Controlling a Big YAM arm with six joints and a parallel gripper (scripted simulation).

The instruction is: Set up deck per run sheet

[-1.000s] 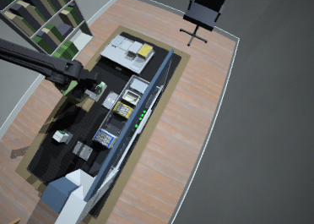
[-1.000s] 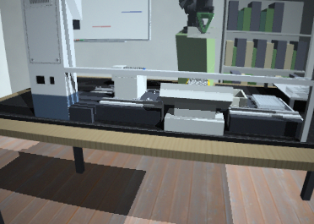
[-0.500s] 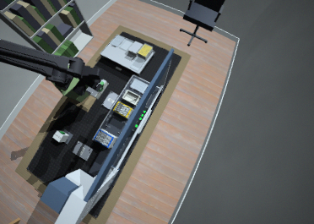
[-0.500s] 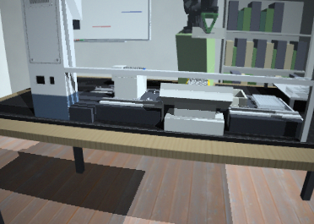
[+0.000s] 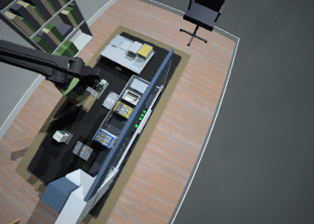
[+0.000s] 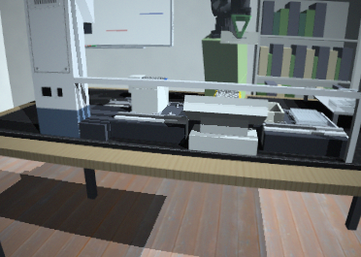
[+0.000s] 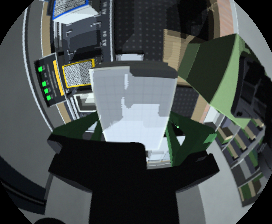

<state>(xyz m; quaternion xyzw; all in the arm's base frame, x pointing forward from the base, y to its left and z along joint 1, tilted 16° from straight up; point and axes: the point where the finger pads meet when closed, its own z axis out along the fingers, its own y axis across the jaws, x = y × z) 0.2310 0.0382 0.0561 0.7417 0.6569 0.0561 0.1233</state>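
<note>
Now: hand 1 cm above the sealed block. From my hand the other things lie so: reservoir 23 cm below, 18 cm ahead, 7 cm to the left; then blue tip rack 30 cm to the right, 17 cm below, 13 cm ahead; then yellow tip rack 20 cm below, 16 cm ahead, 5 cm to the right.
</note>
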